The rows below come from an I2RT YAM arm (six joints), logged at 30 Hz.
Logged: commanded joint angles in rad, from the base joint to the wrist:
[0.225, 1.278, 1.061, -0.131, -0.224, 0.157]
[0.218, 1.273, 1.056, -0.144, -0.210, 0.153]
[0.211, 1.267, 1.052, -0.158, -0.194, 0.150]
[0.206, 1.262, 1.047, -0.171, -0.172, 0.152]
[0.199, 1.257, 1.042, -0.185, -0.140, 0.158]
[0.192, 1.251, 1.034, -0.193, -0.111, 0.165]
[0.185, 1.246, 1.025, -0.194, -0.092, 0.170]
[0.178, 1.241, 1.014, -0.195, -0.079, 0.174]
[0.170, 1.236, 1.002, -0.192, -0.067, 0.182]
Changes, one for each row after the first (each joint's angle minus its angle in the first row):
[-0.007, -0.005, -0.005, -0.013, 0.014, -0.004]
[-0.014, -0.011, -0.009, -0.027, 0.030, -0.007]
[-0.019, -0.016, -0.014, -0.040, 0.052, -0.005]
[-0.026, -0.021, -0.019, -0.054, 0.084, 0.001]
[-0.033, -0.027, -0.027, -0.062, 0.113, 0.008]
[-0.040, -0.032, -0.036, -0.063, 0.132, 0.013]
[-0.047, -0.037, -0.047, -0.064, 0.145, 0.017]
[-0.055, -0.042, -0.059, -0.061, 0.157, 0.025]

